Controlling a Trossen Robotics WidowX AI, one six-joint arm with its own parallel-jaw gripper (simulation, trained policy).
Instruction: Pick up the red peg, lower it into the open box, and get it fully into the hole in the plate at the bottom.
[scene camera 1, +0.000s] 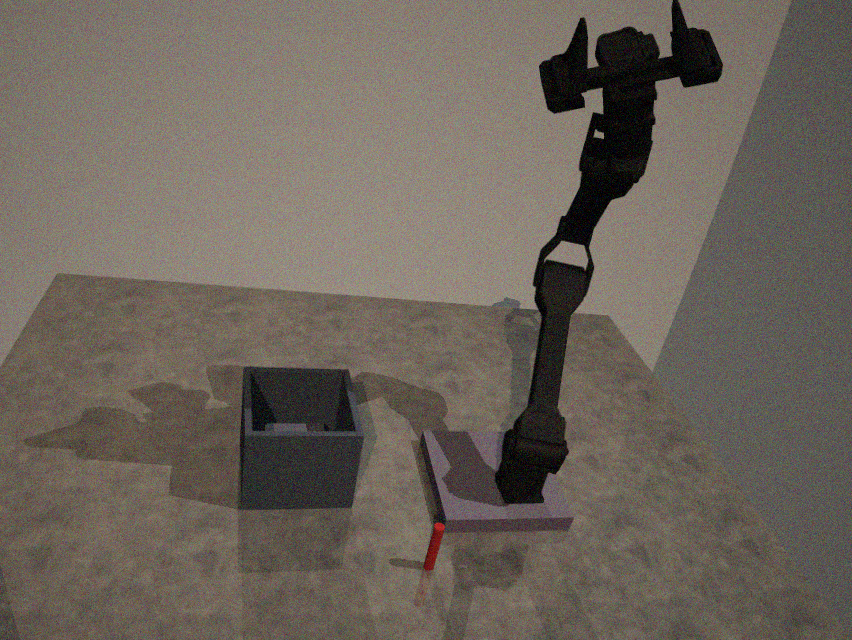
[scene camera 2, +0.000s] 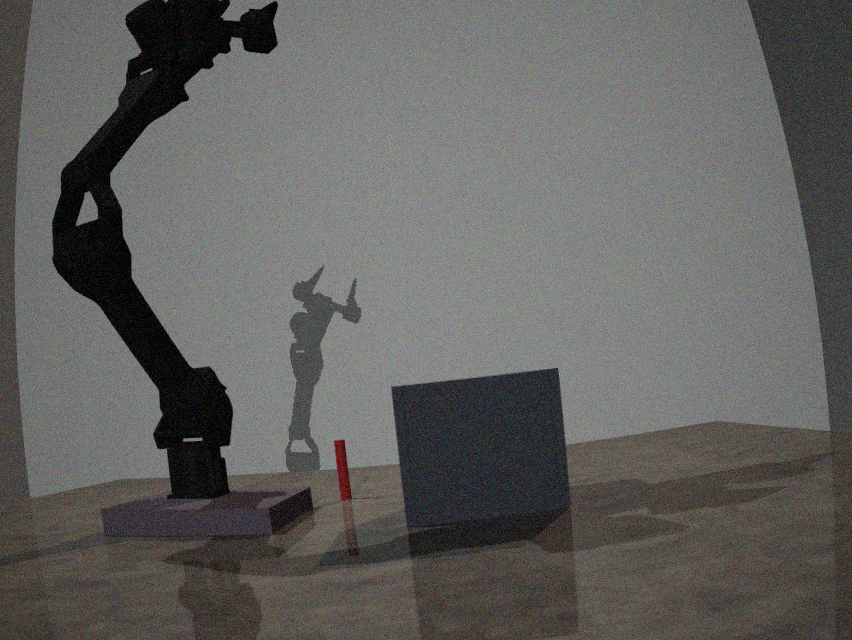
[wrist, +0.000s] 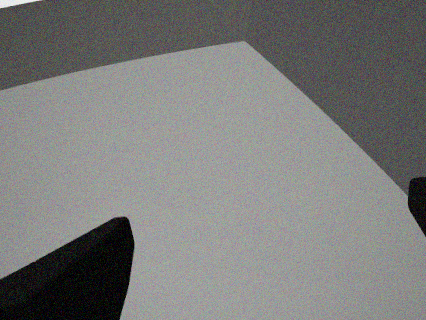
I see my gripper (wrist: 274, 213) and a box (scene camera 2: 472, 449).
The box shows as well in scene camera 1 (scene camera 1: 296, 470). The wrist view misses the box: it is out of frame.
